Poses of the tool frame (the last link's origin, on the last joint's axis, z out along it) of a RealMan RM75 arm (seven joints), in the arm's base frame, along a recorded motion.
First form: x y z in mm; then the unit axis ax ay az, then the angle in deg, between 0 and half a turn.
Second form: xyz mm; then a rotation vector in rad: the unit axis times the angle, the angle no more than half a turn. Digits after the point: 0 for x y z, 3 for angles.
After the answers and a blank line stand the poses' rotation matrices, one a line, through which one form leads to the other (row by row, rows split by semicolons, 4 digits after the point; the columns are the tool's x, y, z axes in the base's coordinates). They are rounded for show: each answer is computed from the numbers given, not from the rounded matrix.
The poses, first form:
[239 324 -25 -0.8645 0.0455 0.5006 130.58]
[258 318 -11 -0.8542 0.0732 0.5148 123.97]
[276 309 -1 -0.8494 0.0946 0.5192 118.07]
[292 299 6 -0.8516 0.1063 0.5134 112.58]
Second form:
[239 324 -25 -1.970 0.104 1.141]
[258 318 -11 -1.848 0.158 1.114]
[276 309 -1 -1.750 0.195 1.070]
[292 299 6 -1.673 0.209 1.009]

0.5830 -0.4451 -0.6797; 0.3153 -0.6471 0.6942; -0.7488 -0.6190 -0.2369
0.5786 -0.5244 -0.6247; 0.3295 -0.5504 0.7671; -0.7461 -0.6497 -0.1457
0.5904 -0.5763 -0.5651; 0.3400 -0.4574 0.8217; -0.7320 -0.6773 -0.0741
0.6196 -0.5993 -0.5069; 0.3487 -0.3683 0.8618; -0.7032 -0.7108 -0.0192

